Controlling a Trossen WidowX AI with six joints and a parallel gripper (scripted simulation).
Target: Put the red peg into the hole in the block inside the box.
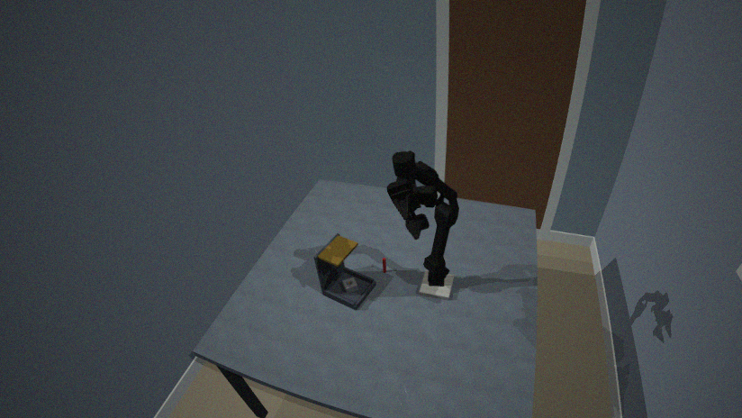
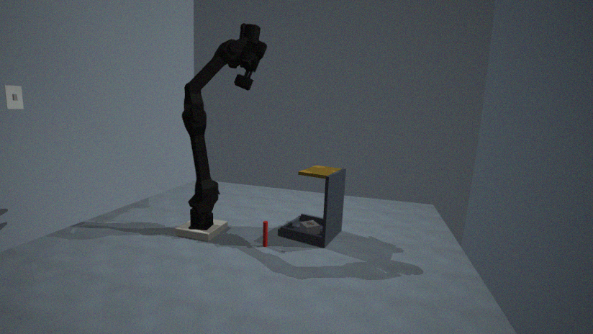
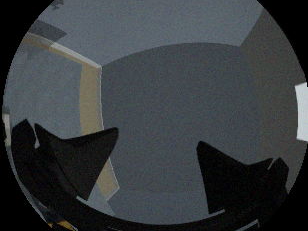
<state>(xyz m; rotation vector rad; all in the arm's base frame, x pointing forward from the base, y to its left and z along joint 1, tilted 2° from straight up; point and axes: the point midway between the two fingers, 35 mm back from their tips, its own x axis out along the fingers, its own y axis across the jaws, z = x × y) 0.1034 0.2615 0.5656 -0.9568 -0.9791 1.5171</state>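
The red peg lies 530 mm below my gripper tip, 380 mm to the right of it and 130 mm ahead of it. From my gripper tip the other things lie so: dark back wall: 460 mm below, 340 mm ahead, 290 mm to the right; yellow roof: 350 mm below, 300 mm ahead, 270 mm to the right.
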